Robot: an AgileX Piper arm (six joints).
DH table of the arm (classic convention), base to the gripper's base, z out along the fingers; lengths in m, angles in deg. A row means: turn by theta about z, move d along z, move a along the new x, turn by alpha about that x. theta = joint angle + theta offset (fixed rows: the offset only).
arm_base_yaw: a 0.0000  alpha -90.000  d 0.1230  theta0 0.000
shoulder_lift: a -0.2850  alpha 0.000  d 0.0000  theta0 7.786
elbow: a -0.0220  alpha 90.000  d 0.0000  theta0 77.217
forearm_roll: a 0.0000  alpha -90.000  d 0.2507  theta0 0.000
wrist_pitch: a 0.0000  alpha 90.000  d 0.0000  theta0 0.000
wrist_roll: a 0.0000  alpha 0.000  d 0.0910  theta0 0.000
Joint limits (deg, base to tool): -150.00..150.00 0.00..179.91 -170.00..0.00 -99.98..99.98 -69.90..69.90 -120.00..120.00
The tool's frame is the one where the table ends.
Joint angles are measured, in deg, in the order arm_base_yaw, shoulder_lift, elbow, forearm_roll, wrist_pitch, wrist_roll. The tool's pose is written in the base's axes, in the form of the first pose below.
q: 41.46, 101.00, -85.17, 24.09, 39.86, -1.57
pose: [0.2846 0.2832 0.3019 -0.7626 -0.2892 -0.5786 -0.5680 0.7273 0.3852]
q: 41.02, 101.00, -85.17, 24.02, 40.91, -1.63
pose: [0.2855 0.2805 0.3009 -0.7693 -0.2961 -0.5661 -0.5639 0.7312 0.3839]
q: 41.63, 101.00, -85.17, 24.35, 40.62, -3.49
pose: [0.2826 0.2839 0.3013 -0.7482 -0.3213 -0.5805 -0.5940 0.7142 0.3703]
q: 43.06, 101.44, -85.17, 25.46, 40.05, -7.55
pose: [0.2765 0.2929 0.2992 -0.7047 -0.3744 -0.6026 -0.6533 0.6737 0.3454]
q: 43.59, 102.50, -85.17, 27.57, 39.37, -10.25
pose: [0.2758 0.2994 0.2933 -0.6927 -0.3911 -0.6059 -0.6736 0.6510 0.3499]
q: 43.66, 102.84, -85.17, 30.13, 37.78, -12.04
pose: [0.2769 0.3029 0.2934 -0.6889 -0.3705 -0.6230 -0.6760 0.6385 0.3679]
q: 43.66, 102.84, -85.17, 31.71, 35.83, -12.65
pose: [0.2786 0.3046 0.2958 -0.6867 -0.3380 -0.6436 -0.6705 0.6365 0.3811]
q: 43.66, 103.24, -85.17, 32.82, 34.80, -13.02
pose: [0.2803 0.3064 0.2943 -0.6905 -0.3213 -0.6481 -0.6641 0.6366 0.3920]
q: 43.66, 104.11, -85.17, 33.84, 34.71, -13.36
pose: [0.2819 0.3089 0.2886 -0.7022 -0.3198 -0.6361 -0.6564 0.6369 0.4044]
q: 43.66, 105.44, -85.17, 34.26, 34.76, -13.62
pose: [0.2843 0.3117 0.2790 -0.7137 -0.3288 -0.6185 -0.6496 0.6409 0.4089]
